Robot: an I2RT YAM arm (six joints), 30 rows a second.
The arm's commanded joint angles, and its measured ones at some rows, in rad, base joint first. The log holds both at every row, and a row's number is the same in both.
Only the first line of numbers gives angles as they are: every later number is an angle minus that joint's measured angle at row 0.
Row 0, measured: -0.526, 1.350, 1.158, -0.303, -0.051, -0.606
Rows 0 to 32, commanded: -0.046, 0.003, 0.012, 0.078, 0.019, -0.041; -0.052, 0.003, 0.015, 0.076, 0.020, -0.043; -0.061, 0.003, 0.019, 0.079, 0.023, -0.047; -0.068, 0.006, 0.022, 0.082, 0.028, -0.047; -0.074, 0.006, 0.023, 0.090, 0.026, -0.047; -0.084, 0.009, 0.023, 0.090, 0.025, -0.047; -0.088, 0.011, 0.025, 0.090, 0.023, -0.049; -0.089, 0.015, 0.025, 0.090, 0.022, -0.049; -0.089, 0.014, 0.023, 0.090, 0.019, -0.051; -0.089, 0.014, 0.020, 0.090, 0.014, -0.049; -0.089, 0.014, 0.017, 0.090, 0.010, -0.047; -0.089, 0.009, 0.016, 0.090, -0.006, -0.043; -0.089, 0.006, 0.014, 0.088, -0.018, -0.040; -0.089, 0.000, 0.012, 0.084, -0.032, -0.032; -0.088, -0.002, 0.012, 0.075, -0.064, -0.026; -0.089, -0.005, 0.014, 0.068, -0.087, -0.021; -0.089, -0.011, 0.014, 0.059, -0.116, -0.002; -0.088, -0.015, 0.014, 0.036, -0.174, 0.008; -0.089, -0.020, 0.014, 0.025, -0.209, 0.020; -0.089, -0.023, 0.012, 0.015, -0.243, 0.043; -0.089, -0.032, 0.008, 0.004, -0.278, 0.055; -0.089, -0.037, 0.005, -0.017, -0.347, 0.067; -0.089, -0.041, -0.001, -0.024, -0.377, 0.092; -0.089, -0.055, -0.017, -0.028, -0.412, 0.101; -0.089, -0.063, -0.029, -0.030, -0.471, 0.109; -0.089, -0.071, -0.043, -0.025, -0.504, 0.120; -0.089, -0.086, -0.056, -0.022, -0.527, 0.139; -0.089, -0.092, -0.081, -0.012, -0.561, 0.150; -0.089, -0.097, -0.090, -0.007, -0.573, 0.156; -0.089, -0.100, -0.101, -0.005, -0.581, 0.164; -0.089, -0.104, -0.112, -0.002, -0.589, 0.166; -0.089, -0.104, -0.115, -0.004, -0.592, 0.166; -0.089, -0.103, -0.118, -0.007, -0.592, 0.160
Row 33, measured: -0.087, -0.083, -0.100, -0.017, -0.492, 0.126
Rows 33 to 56, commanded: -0.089, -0.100, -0.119, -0.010, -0.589, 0.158; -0.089, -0.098, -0.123, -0.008, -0.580, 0.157; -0.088, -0.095, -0.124, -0.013, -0.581, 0.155; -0.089, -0.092, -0.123, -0.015, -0.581, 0.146; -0.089, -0.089, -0.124, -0.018, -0.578, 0.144; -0.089, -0.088, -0.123, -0.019, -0.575, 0.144; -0.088, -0.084, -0.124, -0.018, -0.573, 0.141; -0.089, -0.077, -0.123, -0.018, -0.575, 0.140; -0.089, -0.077, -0.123, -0.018, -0.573, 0.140; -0.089, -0.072, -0.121, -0.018, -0.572, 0.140; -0.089, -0.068, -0.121, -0.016, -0.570, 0.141; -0.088, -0.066, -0.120, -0.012, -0.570, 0.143; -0.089, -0.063, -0.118, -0.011, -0.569, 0.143; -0.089, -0.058, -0.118, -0.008, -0.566, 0.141; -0.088, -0.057, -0.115, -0.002, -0.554, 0.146; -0.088, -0.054, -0.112, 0.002, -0.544, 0.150; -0.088, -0.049, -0.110, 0.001, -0.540, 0.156; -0.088, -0.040, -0.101, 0.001, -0.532, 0.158; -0.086, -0.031, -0.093, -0.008, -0.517, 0.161; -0.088, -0.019, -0.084, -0.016, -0.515, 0.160; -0.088, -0.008, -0.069, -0.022, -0.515, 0.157; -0.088, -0.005, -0.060, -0.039, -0.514, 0.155; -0.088, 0.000, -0.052, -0.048, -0.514, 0.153; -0.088, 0.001, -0.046, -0.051, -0.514, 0.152
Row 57, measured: -0.087, -0.012, -0.110, -0.036, -0.520, 0.147
